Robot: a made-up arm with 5 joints.
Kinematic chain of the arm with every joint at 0, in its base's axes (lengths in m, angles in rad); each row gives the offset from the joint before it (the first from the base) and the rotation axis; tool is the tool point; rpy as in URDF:
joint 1: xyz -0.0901 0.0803 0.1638 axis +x
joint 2: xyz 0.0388 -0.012 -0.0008 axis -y
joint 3: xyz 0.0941 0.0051 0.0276 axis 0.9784 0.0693 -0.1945
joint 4: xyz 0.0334 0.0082 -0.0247 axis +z
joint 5: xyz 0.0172 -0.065 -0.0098 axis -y
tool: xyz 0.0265 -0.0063 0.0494 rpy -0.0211 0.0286 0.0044
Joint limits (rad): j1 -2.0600..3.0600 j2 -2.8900..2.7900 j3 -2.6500..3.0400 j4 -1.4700..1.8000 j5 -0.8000..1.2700
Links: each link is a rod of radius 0.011 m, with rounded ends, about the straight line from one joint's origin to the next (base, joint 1, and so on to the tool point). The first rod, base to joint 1, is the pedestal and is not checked.
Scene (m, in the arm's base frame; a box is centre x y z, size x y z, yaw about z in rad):
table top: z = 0
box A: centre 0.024 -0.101 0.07 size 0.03 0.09 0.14 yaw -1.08
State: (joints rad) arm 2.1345 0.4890 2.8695 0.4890 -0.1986
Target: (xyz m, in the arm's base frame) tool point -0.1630 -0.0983 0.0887
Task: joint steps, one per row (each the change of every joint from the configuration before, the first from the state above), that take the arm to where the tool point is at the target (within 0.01 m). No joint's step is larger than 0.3 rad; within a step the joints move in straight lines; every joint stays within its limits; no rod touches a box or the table.
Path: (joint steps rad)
1: -0.2297 0.2023 -0.1942 -0.1753 0.0124
2: -0.2298 0.2023 -0.1942 -0.1752 0.0125
3: -0.2297 0.2024 -0.1942 -0.1753 0.0124
4: -0.2298 0.2023 -0.1943 -0.1752 0.0124
5: 0.0963 0.1988 0.1895 0.2493 -0.0817
6: 0.0963 0.1989 0.1895 0.2493 -0.0817
7: 0.0963 0.1988 0.1895 0.2494 -0.0818
8: 0.0962 0.1989 0.1894 0.2493 -0.0817
9: 0.0963 0.1988 0.1895 0.2493 -0.0817
10: 0.1547 -0.0841 -0.0632 -0.1512 -0.1209
11: 0.1547 -0.0842 -0.0633 -0.1512 -0.1209

